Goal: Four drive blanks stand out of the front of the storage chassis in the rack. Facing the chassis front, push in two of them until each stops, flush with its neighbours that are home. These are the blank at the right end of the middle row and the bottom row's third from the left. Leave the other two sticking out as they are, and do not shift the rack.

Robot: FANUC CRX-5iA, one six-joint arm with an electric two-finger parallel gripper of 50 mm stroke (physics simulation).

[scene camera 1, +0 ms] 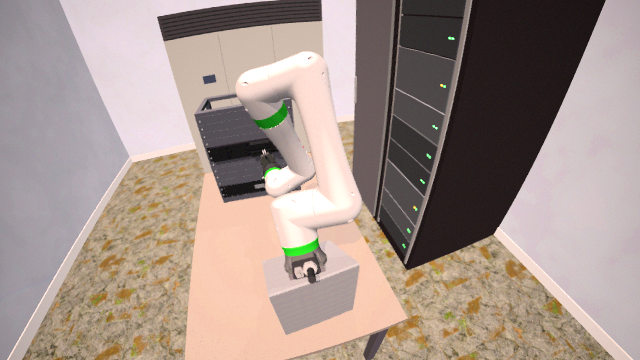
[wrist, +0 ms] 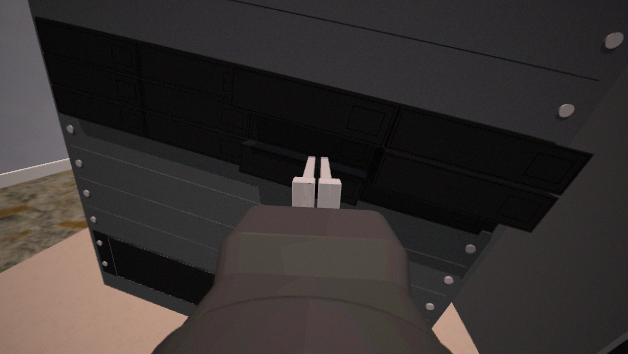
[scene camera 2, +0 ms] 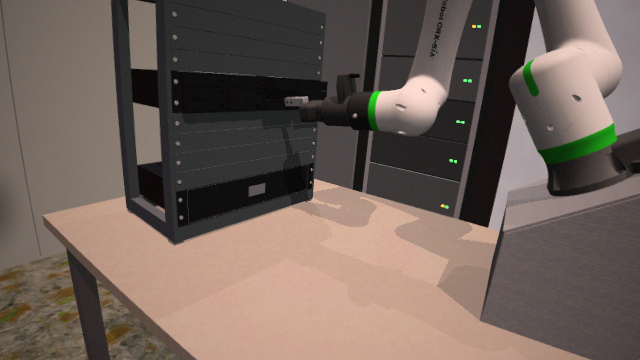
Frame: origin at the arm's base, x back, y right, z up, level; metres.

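Where they show: gripper, fingertip midpoint: (scene camera 1: 264, 151) (wrist: 317, 169) (scene camera 2: 286, 101); arm's base, origin of the base link: (scene camera 1: 306, 263) (scene camera 2: 591, 180).
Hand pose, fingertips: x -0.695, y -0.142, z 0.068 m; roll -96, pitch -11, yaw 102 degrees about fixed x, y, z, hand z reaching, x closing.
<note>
Things, the pixels of their top centre, and the offset from my fingertips. "spot": a spot on its surface instead. Level surfaces: height alone.
- rack, surface spot: (scene camera 2: 168, 150) spot: dy -0.323, dx -0.018, dz -0.107 m
- middle row's right-end blank, middle of its top: (wrist: 434, 151) (scene camera 2: 300, 89) dy +0.093, dx -0.046, dz +0.033 m
- bottom row's third blank, middle of its top: (wrist: 315, 145) (scene camera 2: 267, 98) dy -0.018, dx -0.060, dz +0.004 m
- top row's third blank, middle of its top: (wrist: 325, 88) (scene camera 2: 273, 77) (scene camera 1: 259, 138) dy -0.017, dx -0.040, dz +0.061 m
- wooden table, its level: dz -0.340 m
The black chassis (scene camera 1: 230, 151) (scene camera 2: 210, 92) is in the rack (scene camera 1: 209, 167) (scene camera 2: 168, 150). In the wrist view, the middle row's right-end blank (wrist: 450, 182) stands out of the front. The bottom row's third blank (wrist: 267, 162) stands out a little, with a narrow strip of its top face showing. The top row's third blank (wrist: 310, 102) and right-end blank (wrist: 475, 140) also appear to stand out. My gripper (scene camera 1: 264, 151) (scene camera 2: 286, 101) (wrist: 317, 169) is shut and empty, its fingertips at the face of the bottom row's third blank. Contact cannot be made out, and the fingers hide part of that blank.
The rack stands on the wooden table (scene camera 1: 225, 260) (scene camera 2: 240, 300). Grey panels (wrist: 175, 165) lie below the chassis, with a black unit (scene camera 2: 220, 200) at the rack's bottom. A tall server cabinet (scene camera 1: 500, 125) stands to the right. The arm's base stands on a grey block (scene camera 1: 320, 305) (scene camera 2: 565, 270).
</note>
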